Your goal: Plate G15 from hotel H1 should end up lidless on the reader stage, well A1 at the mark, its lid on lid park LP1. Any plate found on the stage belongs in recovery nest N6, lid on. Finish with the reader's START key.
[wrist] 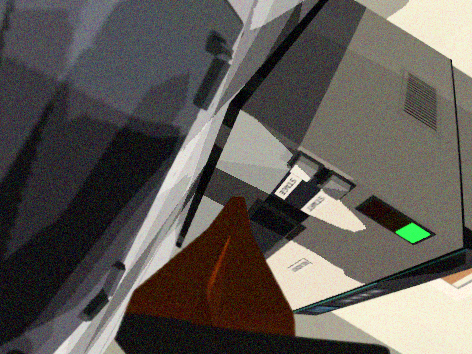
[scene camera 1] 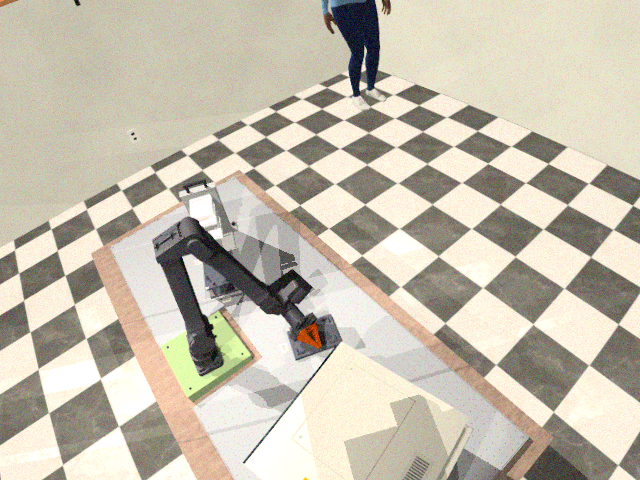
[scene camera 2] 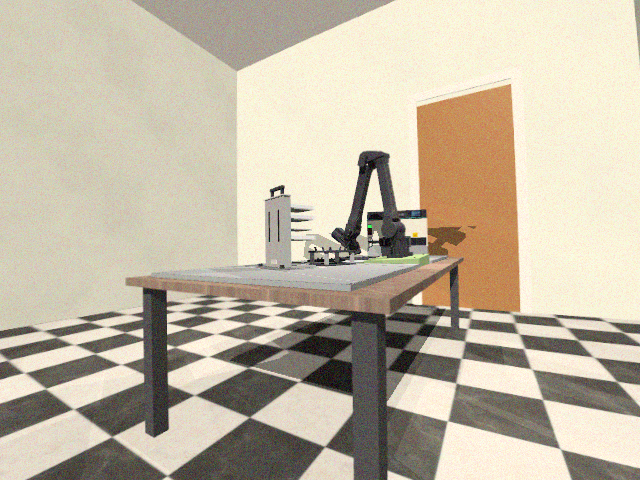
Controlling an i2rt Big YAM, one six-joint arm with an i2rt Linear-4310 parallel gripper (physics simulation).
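Frame: origin at the arm's base, x ahead, y left, z up, level; millimetres.
Where they show: gripper, fingertip midpoint: point(wrist: 238, 205) point(scene camera 1: 320, 347) point(scene camera 2: 358, 250); arm's base at its link origin: point(scene camera 1: 206, 357) point(scene camera 2: 400, 256).
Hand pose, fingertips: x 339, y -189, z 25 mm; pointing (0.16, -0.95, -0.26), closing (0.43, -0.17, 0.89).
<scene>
Each offset is from my fingertips to the top centre of the thing. "*": to the spot under its first point.
My gripper point(scene camera 1: 319, 346) point(wrist: 238, 205) is shut and empty, its orange fingertips low over the dark nest N6 @(* 77 mm ahead, 66 mm left, 37 mm down) point(scene camera 1: 331, 326) beside the reader. In the wrist view the tips point toward the front of the reader @(88 mm back, 360 mm right, 246 mm up) point(scene camera 1: 336, 397) point(scene camera 2: 397, 222) point(wrist: 370, 125), where the STAGE key @(12 mm back, 121 mm right, 45 mm up) point(wrist: 306, 163) and START key @(12 mm back, 121 mm right, 77 mm up) point(wrist: 338, 183) sit side by side above their labels. A green lamp @(12 mm back, 121 mm right, 160 mm up) point(wrist: 413, 233) is lit beside a dark red one. Hotel H1 point(scene camera 1: 223, 219) point(scene camera 2: 278, 232) stands at the far end, a pale plate @(124 mm back, 672 mm left, 186 mm up) point(scene camera 1: 201, 207) at its top. The arm covers the LP1 area. Plate G15 cannot be identified, and no reader stage is clearly visible.
The green arm base point(scene camera 1: 227, 343) point(scene camera 2: 398, 259) is beside the nest area. A dark raised nest @(167 mm back, 496 mm left, 27 mm up) point(scene camera 1: 219, 284) point(scene camera 2: 326, 256) stands between hotel and arm. The reader's tall housing borders N6 closely. A person point(scene camera 1: 359, 41) stands beyond the table point(scene camera 1: 382, 294) point(scene camera 2: 310, 297).
</scene>
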